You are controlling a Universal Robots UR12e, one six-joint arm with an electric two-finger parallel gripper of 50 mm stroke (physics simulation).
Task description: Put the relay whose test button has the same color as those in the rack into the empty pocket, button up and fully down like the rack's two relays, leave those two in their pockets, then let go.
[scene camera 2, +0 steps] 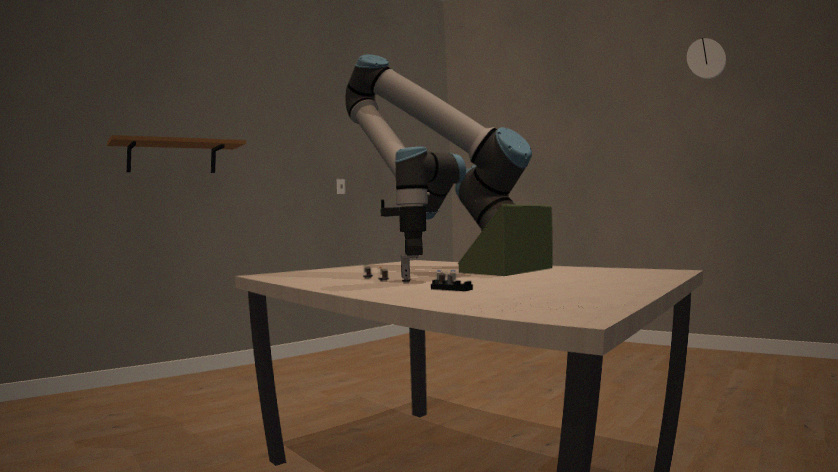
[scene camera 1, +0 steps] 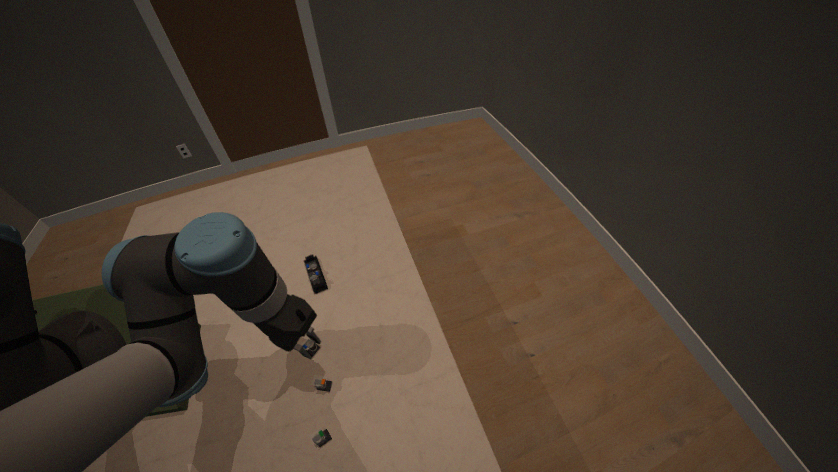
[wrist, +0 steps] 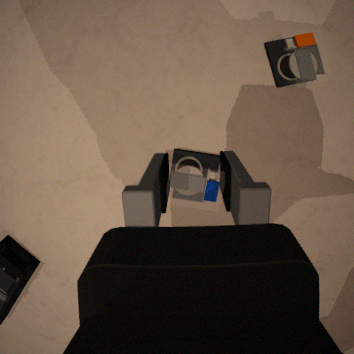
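Observation:
The relay with the blue button is upright between the two fingers, button up, at table height. My gripper is shut on it; in scene camera 2 the finger hides most of it. The black rack holds two relays with blue buttons. Its empty pocket is at the end nearer the gripper in scene camera 1. In the wrist view part of the rack shows at the lower left edge.
A relay with an orange button stands on the table near the gripper. A relay with a green button stands farther off, on the side away from the rack. The green robot base is at the back.

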